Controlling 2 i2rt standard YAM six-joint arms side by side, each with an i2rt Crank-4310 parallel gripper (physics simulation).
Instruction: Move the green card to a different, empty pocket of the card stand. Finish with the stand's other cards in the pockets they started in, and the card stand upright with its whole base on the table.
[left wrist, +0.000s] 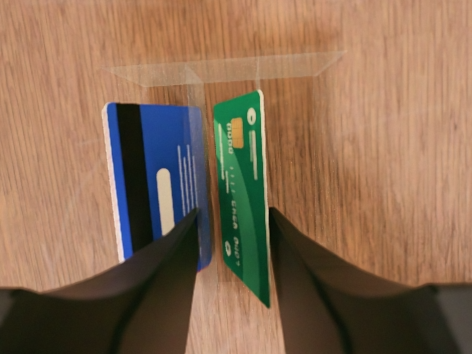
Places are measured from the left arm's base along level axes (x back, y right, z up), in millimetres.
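Pixels of known places: left gripper, fingertip midpoint: (234, 211).
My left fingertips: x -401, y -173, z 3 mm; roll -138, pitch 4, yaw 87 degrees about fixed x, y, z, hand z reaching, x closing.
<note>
For each thing: its top centre in the pictures, then the offset to it from my left fingertips. Level surfaces: height alone.
- green card, top centre: (234, 207) dy +3, dx -10, dz +31 mm
- blue card, top centre: (150, 211) dy -30, dx -9, dz +29 mm
- wooden table, surface height: dz -22 mm
The clear card stand (225, 71) is seen from above, with its pockets side by side. The green card (242, 190) stands in the middle pocket, leaning, with its pale upper edge toward the right. A blue card (155, 165) with a black stripe leans in the left pocket. The right pocket holds no card. My left gripper (234, 211) is partly open, with its fingertips on either side of the green card. The right fingertip is close against the card's upper edge. The left fingertip is apart from it, over the blue card's right side. My right gripper does not show.
The wooden table (400, 150) surrounds the stand. The clear walls and dividers of the stand are faint, and its near end is partly hidden by the fingers.
</note>
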